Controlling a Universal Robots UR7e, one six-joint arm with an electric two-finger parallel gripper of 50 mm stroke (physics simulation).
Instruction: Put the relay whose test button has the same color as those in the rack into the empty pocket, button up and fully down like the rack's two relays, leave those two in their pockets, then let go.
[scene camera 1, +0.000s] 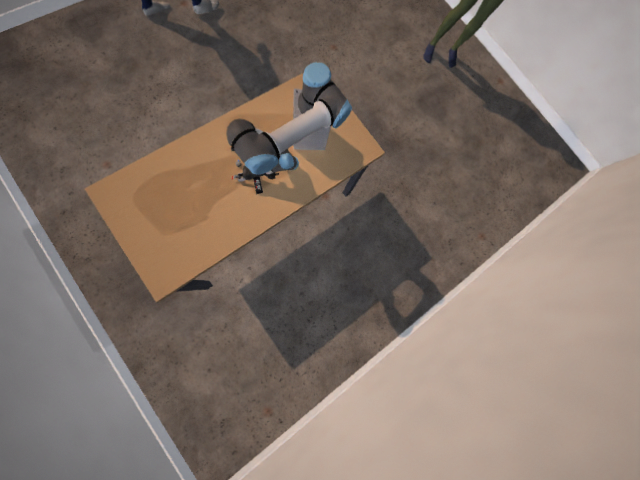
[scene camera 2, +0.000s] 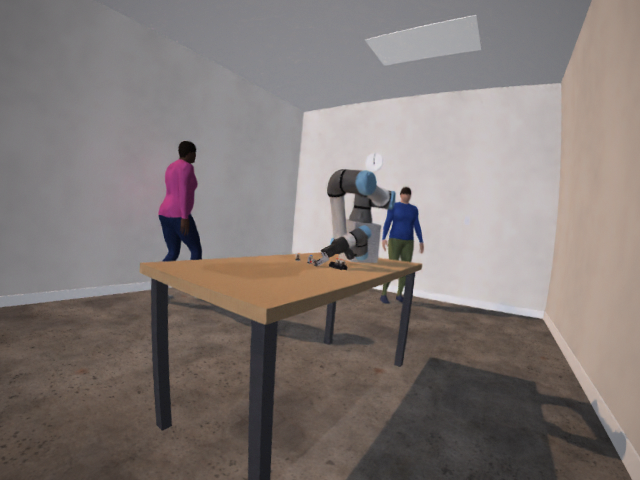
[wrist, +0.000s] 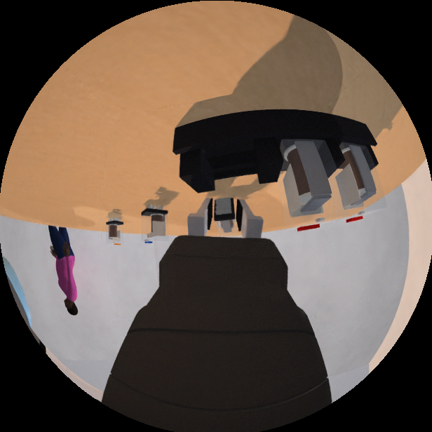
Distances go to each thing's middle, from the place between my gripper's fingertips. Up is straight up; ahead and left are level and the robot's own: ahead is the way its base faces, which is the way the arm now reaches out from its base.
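Labels:
The red-button relay (wrist: 224, 212) is 1 cm ahead of my hand and 1 cm above it, and going by their middles it is, of the things named here, the nearest to my hand. The blue-button relay (wrist: 154, 220) sits 7 cm to the right of my hand, 4 cm behind it and 1 cm above it. As for the black rack (wrist: 241, 143), I see it 8 cm to the left of my hand and 8 cm behind it.

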